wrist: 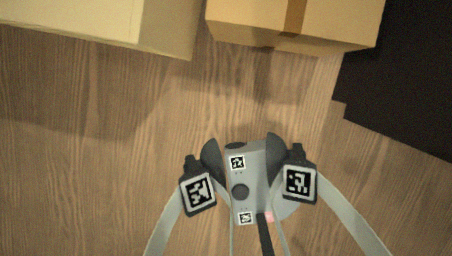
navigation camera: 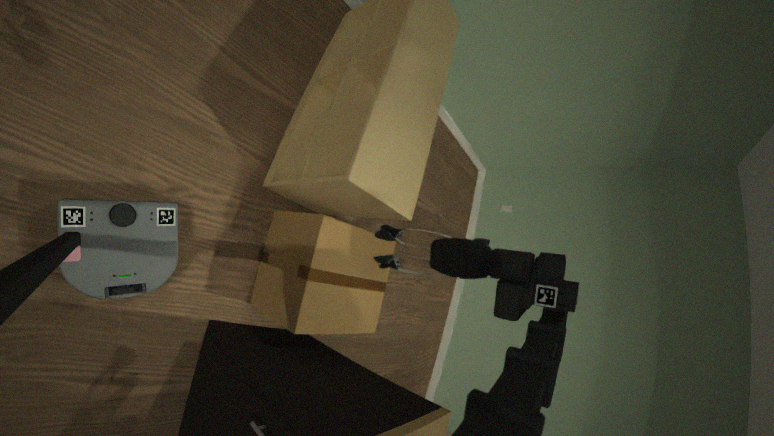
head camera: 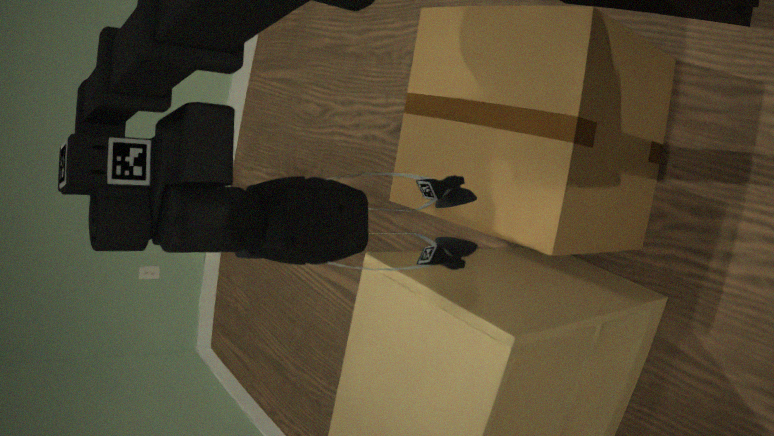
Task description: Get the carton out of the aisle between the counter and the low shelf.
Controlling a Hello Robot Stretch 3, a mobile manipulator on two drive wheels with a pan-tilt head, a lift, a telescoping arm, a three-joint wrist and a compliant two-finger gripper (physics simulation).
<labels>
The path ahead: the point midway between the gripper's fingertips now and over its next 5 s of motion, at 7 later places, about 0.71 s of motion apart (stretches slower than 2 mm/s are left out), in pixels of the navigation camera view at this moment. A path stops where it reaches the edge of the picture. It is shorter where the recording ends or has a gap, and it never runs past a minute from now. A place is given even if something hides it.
The gripper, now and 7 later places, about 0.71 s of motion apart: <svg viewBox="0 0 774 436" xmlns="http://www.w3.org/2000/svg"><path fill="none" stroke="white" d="M376 245L388 243L413 241L429 239L437 238L484 239L488 237L499 183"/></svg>
</labels>
